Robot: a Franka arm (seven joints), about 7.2 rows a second.
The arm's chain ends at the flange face. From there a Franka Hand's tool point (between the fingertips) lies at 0.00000 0.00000 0.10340 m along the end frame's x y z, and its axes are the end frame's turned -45 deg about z.
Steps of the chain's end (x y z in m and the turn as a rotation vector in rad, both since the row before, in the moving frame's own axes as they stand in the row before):
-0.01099 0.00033 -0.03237 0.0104 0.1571 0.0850
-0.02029 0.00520 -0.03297 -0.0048 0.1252 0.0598
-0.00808 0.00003 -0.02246 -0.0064 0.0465 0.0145
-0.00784 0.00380 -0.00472 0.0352 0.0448 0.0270
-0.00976 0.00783 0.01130 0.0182 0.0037 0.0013
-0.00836 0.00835 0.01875 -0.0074 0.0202 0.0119
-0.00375 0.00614 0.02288 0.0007 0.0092 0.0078
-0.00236 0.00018 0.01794 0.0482 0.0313 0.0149
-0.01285 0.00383 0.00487 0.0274 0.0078 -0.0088
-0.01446 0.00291 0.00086 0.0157 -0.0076 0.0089
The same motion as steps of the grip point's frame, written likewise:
0.00372 0.00365 -0.03365 -0.1037 0.1184 0.0850
-0.00953 -0.00093 -0.03378 -0.0919 0.0851 0.0598
-0.00283 -0.00180 -0.02257 -0.0374 0.0284 0.0145
-0.00239 -0.00208 -0.00489 -0.0068 0.0566 0.0270
-0.01084 -0.00242 0.01128 0.0103 0.0155 0.0013
-0.01089 0.00202 0.01873 -0.0195 0.0091 0.0119
-0.00627 0.00231 0.02288 -0.0060 0.0070 0.0078
0.00402 -0.00273 0.01777 0.0120 0.0562 0.0149
-0.00923 -0.00782 0.00483 0.0139 0.0249 -0.0088
-0.01168 -0.00987 0.00084 0.0165 0.0057 0.0089

